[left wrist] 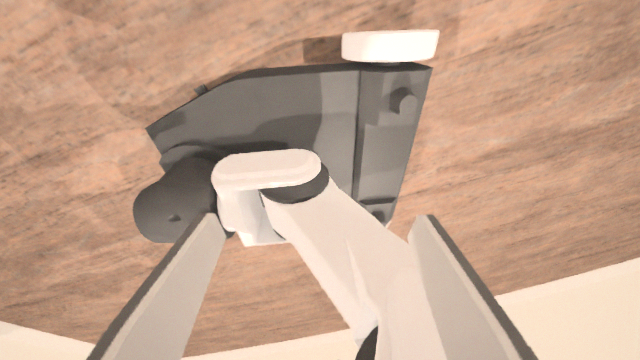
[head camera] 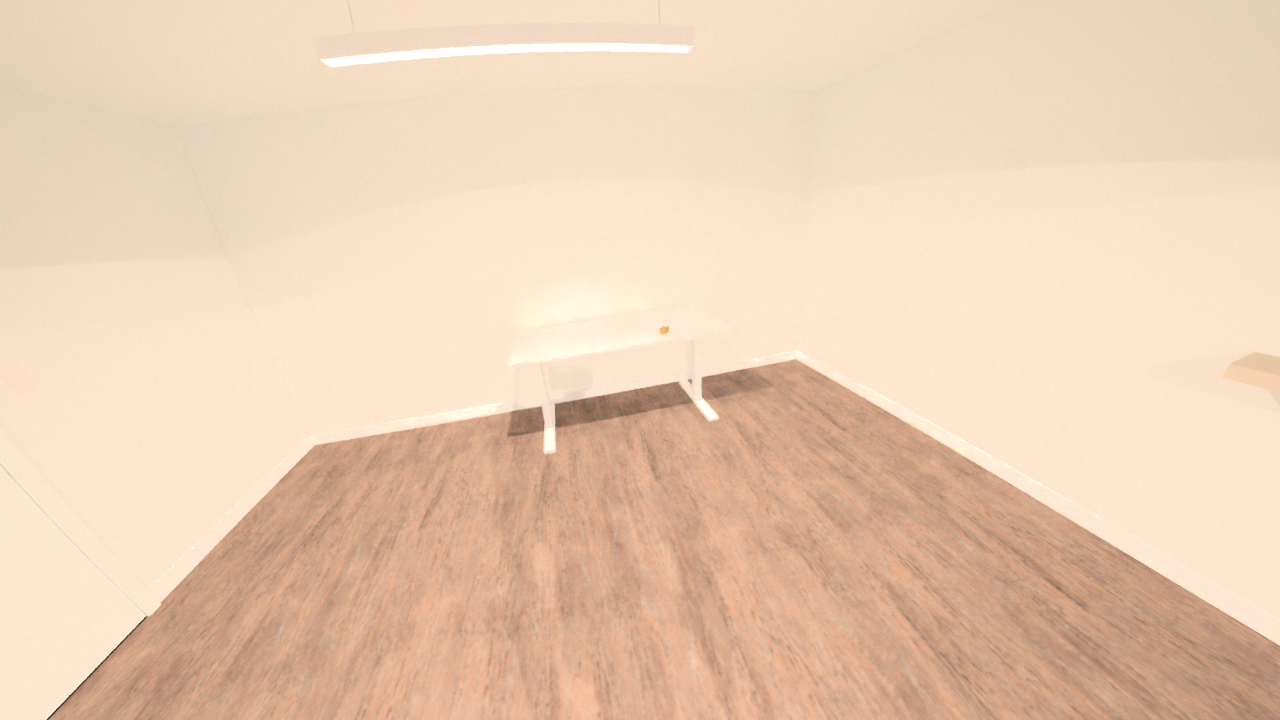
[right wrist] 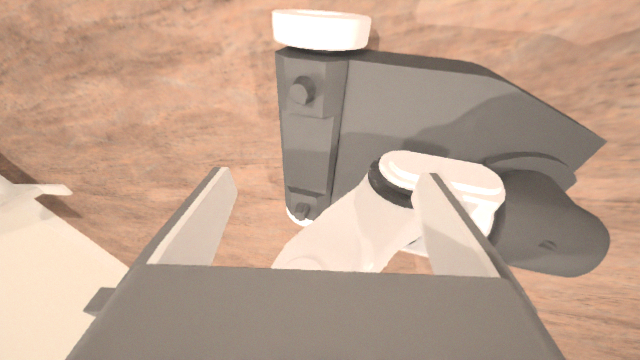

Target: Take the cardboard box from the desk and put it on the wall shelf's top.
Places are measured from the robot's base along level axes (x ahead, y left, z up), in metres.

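Pixels of known places: left gripper, fingertip midpoint: (left wrist: 316, 226); right gripper, fingertip midpoint: (right wrist: 323, 182).
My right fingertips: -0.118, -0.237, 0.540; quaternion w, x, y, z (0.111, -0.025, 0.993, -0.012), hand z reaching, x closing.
Behind a point stands the place of what it marks, as x, y, z.
A white desk (head camera: 590, 338) @(2.166, 0.490, 0.720) stands against the far wall in the head view, a good way off across the floor. A tiny orange-brown box (head camera: 664, 329) @(2.169, -0.033, 0.751) sits on its top, right of the middle; it is too small to make out in detail. One end of the light-wood wall shelf (head camera: 1257, 368) @(0.663, -1.925, 1.000) shows at the right edge of the head view. My left gripper (left wrist: 316, 226) @(-0.190, 0.211, 0.534) is open and empty in the left wrist view, above my own base. My right gripper (right wrist: 323, 182) @(-0.118, -0.237, 0.540) is open and empty in the right wrist view. Neither gripper shows in the head view.
A wooden floor (head camera: 626, 555) @(0.991, 0.216, 0.001) lies between me and the desk. White walls run along both sides. A long lamp (head camera: 510, 42) @(1.165, 0.413, 2.083) hangs from the ceiling. My dark wheeled base (left wrist: 280, 105) @(-0.245, 0.169, 0.169) (right wrist: 410, 95) @(-0.205, -0.178, 0.169) shows below both grippers. A pale panel stands at the lower left of the head view.
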